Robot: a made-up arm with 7 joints.
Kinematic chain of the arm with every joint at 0, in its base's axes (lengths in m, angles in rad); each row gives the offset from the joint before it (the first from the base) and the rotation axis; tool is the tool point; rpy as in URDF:
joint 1: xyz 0 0 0.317 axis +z
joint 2: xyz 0 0 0 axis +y
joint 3: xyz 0 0 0.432 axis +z
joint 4: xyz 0.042 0 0 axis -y
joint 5: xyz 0.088 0 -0.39 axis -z
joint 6: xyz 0 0 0 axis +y
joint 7: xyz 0.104 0 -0.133 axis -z
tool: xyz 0 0 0 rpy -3.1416 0 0
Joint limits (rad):
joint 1: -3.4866..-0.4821
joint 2: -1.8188..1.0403
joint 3: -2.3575..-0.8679
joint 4: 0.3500..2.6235
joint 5: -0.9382..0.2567
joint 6: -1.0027..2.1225
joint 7: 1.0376..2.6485
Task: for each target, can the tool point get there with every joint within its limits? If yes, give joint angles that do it. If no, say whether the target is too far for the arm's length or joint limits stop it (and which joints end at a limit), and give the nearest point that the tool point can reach.
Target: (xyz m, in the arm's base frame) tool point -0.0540 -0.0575 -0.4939
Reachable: no: joint limits stop it (at a limit: joint 1, joint 2, joint 3, joint 5) | nearest point -0.2542 -0.1462 -0.1589 | short by 0.400 m
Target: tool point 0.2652 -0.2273 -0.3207
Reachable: no: joint limits stop it (at a limit: joint 1, joint 2, joint 3, joint 5, joint 6) | nearest point 0.4333 0.0769 -0.2037 | short by 0.367 m
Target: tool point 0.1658 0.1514 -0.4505
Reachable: no: joint limits stop it (at a limit: joint 2, joint 3, joint 5) | nearest point 0.2640 0.2411 -0.1981 | short by 0.285 m
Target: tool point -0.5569 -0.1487 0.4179
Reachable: yes | joints -0.7300 -0.6421 -1.9737 1.3175 0.0950 1.5055 1.9797
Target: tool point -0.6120 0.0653 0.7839
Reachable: yes | joints -1.5094 -0.2804 -1.5282 1.4698 -0.3242 0.5769 2.2507
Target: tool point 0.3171 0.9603 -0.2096
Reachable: no: too far | nearest point 0.2791 0.8451 -0.1141 | short by 0.154 m
